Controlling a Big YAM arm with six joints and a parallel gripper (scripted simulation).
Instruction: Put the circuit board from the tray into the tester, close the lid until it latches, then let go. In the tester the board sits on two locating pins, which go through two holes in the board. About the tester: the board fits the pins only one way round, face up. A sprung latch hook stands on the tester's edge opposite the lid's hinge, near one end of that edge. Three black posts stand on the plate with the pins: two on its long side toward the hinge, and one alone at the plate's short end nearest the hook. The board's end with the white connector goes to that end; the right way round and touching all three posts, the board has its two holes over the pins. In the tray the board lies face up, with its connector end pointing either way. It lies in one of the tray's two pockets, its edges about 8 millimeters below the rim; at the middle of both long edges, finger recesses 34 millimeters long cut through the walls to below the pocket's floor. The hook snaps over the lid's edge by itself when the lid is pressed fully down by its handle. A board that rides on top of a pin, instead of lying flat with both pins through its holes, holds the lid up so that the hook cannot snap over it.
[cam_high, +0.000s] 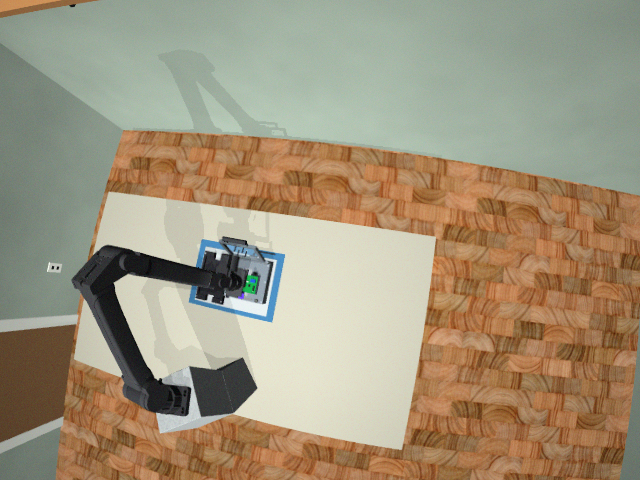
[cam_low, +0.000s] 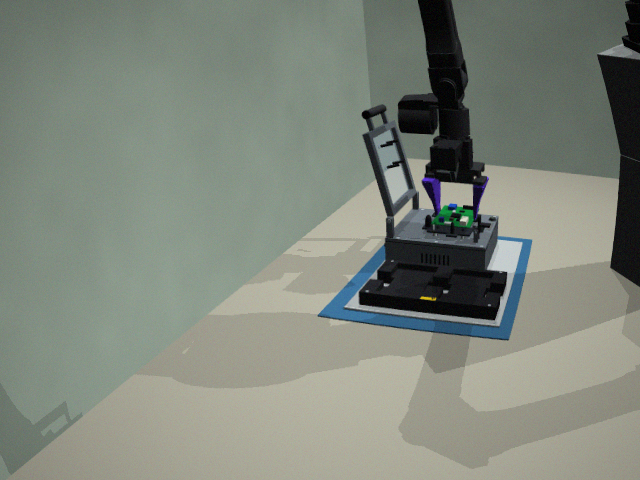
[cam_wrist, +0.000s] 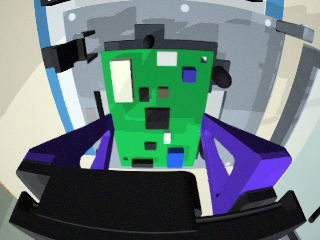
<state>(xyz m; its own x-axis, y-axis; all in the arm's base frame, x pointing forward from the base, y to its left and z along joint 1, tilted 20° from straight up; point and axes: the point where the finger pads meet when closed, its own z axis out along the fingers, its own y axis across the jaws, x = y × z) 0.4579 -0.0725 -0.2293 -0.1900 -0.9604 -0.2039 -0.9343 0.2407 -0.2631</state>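
Now: the green circuit board right at my hand. Also, from my hand: tester (40 mm ahead, 30 mm to the left, 30 mm above); then tester lid (120 mm ahead, 20 mm to the right, 100 mm above); then tester plate (10 mm ahead, 10 mm below).
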